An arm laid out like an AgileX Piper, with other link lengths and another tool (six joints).
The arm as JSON. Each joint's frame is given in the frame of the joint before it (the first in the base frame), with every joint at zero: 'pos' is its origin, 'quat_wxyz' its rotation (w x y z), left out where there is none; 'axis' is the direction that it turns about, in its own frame. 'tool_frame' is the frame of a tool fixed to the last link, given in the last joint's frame.
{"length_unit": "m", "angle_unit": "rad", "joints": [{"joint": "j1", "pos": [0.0, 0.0, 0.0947], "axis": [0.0, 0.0, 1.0]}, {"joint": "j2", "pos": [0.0, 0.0, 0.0], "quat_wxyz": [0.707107, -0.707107, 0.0, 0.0], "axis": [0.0, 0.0, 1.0]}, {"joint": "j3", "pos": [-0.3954, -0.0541, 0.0], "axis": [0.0, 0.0, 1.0]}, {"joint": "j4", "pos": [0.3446, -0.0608, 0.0], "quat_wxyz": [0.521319, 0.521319, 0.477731, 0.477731], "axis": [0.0, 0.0, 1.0]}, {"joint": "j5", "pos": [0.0, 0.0, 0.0], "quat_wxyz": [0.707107, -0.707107, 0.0, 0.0], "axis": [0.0, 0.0, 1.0]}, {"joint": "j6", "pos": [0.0, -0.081, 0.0], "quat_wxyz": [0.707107, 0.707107, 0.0, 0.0], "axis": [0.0, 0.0, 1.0]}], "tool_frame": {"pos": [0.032, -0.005, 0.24], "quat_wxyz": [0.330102, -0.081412, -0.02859, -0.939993]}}
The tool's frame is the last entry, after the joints.
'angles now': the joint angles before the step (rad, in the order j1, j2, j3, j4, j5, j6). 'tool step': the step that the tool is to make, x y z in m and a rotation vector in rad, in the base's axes. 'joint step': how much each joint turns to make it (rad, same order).
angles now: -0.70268 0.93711 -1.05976 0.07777 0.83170 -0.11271
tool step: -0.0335 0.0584 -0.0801 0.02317 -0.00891 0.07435
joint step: -0.00005 -0.20708 0.30151 0.11462 -0.07614 -0.11308
